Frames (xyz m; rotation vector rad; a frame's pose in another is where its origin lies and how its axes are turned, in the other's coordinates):
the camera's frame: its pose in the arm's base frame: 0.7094 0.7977 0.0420 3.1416 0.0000 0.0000
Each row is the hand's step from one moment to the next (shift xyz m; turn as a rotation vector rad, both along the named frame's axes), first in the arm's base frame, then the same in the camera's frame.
Working: the arm's base frame: its pose in the camera's frame: -0.7094 0.7977 0.0420 3.1416 0.0000 0.0000

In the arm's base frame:
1: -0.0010 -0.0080 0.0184 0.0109 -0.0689 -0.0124
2: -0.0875 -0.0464 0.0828 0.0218 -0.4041 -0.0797
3: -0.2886 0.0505 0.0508 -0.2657 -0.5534 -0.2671
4: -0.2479 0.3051 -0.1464 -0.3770 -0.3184 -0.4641
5: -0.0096 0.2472 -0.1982 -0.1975 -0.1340 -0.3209
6: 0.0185 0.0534 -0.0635 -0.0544 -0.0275 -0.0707
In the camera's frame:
1: -0.0010 0.0080 -0.0184 0.0109 0.0689 0.0124
2: -0.0875 0.0464 -0.0828 0.0218 0.4041 0.0797
3: -0.2886 -0.0505 -0.0508 -0.2657 0.5534 0.2671
4: -0.2479 -0.3051 0.1464 -0.3770 0.3184 0.4641
5: -0.0096 -0.2472 0.1982 -0.1975 0.1340 0.3209
6: 0.0185 -0.0534 0.0635 -0.0544 0.0275 0.0707

